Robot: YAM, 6 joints.
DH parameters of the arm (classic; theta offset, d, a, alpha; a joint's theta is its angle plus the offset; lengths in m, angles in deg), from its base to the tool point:
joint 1: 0 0.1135 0.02 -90
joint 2: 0 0 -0.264 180
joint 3: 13.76 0 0.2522 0
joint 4: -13.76 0 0.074 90
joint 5: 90 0 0 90
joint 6: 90 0.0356 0 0
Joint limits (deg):
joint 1: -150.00..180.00
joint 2: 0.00..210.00
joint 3: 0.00..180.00
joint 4: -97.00..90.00
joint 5: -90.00..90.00
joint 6: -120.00..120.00
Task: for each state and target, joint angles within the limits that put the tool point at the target. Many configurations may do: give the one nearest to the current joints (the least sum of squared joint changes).
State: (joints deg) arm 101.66 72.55 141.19 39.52 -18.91 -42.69
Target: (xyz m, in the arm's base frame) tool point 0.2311 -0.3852 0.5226
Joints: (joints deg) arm 121.88 40.70 161.06 28.73 -11.66 -42.69
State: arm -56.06 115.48 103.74 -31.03 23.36 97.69
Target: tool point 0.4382 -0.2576 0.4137
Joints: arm -29.14 123.57 131.03 -13.34 19.02 97.69
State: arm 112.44 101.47 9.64 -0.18 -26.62 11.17
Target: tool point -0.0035 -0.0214 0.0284
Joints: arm 117.99 136.76 0.00 -12.68 -21.65 11.17
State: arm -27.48 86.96 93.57 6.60 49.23 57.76
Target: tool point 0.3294 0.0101 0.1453
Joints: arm 6.29 100.47 51.16 -6.40 47.08 57.76
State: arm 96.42 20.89 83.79 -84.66 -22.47 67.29
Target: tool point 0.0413 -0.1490 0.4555
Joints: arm 110.03 17.68 100.62 -76.87 -20.08 67.29
